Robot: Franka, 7 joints.
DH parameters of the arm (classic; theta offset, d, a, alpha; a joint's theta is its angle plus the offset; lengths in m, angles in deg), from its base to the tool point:
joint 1: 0 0.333 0 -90
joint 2: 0 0 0 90
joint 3: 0 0.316 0.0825 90
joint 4: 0 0 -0.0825 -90
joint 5: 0 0.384 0 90
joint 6: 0 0 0.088 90
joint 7: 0 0.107 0 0
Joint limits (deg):
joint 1: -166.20..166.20
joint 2: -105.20..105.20
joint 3: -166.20..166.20
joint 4: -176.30..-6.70
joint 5: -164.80..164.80
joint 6: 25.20..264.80
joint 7: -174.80..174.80
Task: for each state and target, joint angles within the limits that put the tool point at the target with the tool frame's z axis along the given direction. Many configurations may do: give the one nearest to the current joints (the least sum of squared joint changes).
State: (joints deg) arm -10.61 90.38 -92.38 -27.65 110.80 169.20 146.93
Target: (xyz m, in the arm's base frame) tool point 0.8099 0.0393 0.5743 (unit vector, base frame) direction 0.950 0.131 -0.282
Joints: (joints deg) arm 7.38 74.85 -95.87 -6.80 107.30 147.04 146.93
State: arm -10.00 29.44 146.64 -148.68 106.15 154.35 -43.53
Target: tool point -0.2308 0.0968 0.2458 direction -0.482 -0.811 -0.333
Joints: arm -8.68 26.59 144.67 -175.23 63.40 115.08 -43.53
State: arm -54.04 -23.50 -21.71 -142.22 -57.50 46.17 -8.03
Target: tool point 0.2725 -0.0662 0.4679 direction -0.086 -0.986 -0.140
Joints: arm -2.02 -48.30 10.02 -162.47 -71.88 87.67 -8.03
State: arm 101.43 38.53 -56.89 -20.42 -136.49 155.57 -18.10
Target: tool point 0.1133 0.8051 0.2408 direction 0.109 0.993 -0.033
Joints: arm 89.34 89.69 -63.43 -7.01 -152.33 178.86 -18.10
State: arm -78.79 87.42 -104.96 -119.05 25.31 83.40 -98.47
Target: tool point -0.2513 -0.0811 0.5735 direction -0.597 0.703 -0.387
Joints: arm -53.43 105.20 -133.66 -158.19 37.01 126.07 -98.47
